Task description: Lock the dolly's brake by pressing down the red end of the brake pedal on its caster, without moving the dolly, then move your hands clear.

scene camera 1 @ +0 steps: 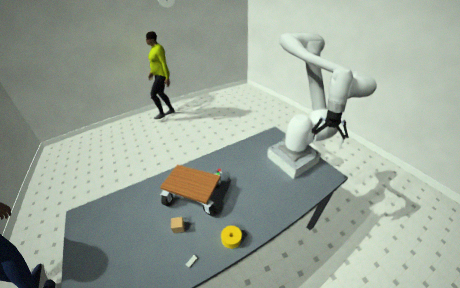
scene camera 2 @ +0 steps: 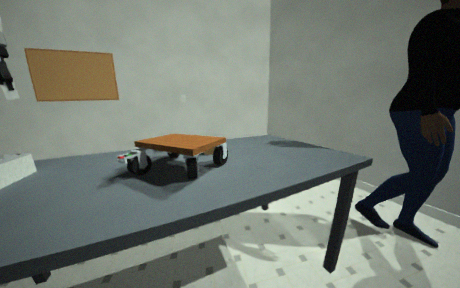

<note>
I see a dolly (scene camera 2: 189, 146).
The dolly also shows in scene camera 1 (scene camera 1: 197, 185).
</note>
